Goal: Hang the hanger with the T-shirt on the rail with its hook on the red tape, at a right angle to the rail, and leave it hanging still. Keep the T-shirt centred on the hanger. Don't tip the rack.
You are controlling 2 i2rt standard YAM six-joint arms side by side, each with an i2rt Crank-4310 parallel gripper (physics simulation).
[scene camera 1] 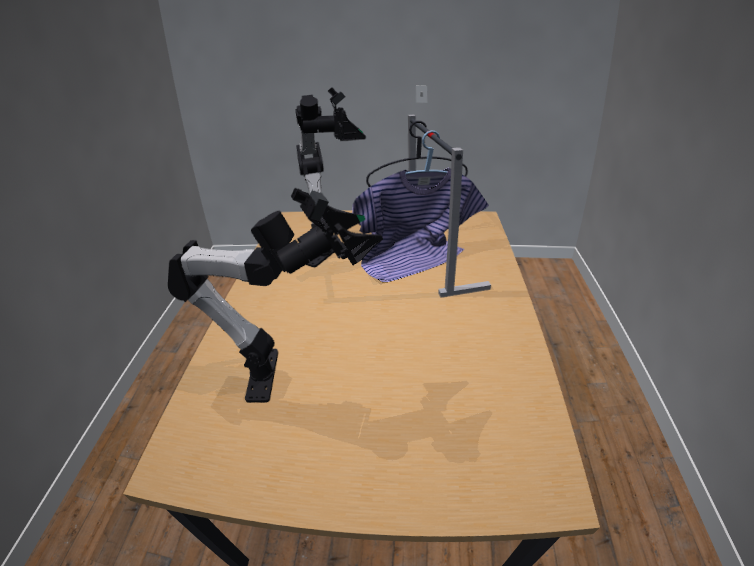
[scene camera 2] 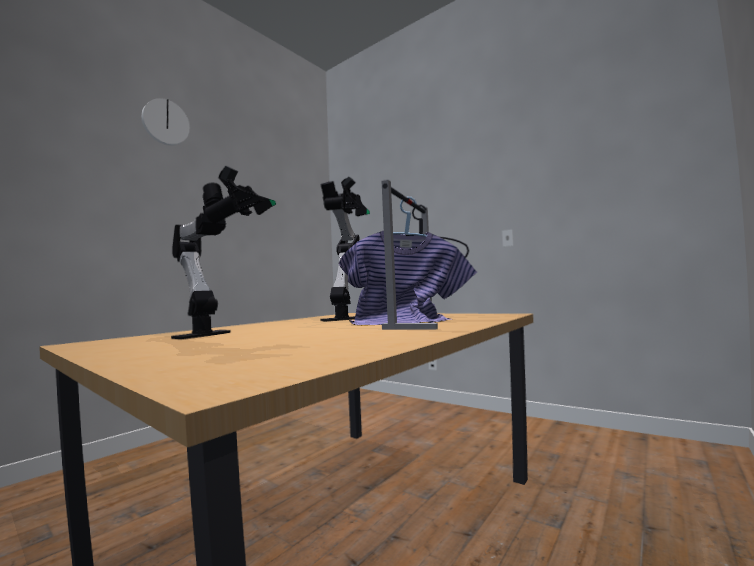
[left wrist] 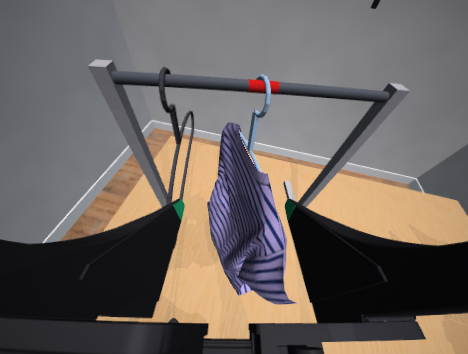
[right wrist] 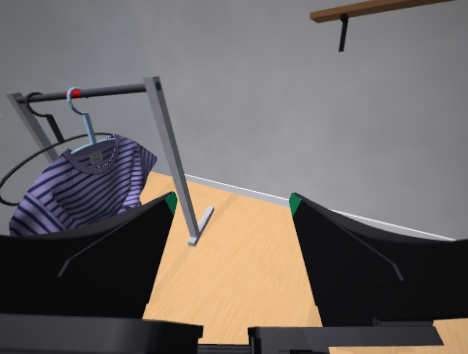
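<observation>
The light blue hanger hangs by its hook over the red tape on the rail, roughly square to it. The purple striped T-shirt is on the hanger, neckline around its middle; its lower part rests bunched on the table. My left gripper is open and empty, back from the sleeve side. My right gripper is open and empty, away from the shirt and nearer scene camera 1.
The grey rack stands upright on the table. A black hanger hangs on the rail beside the blue one, towards the far post.
</observation>
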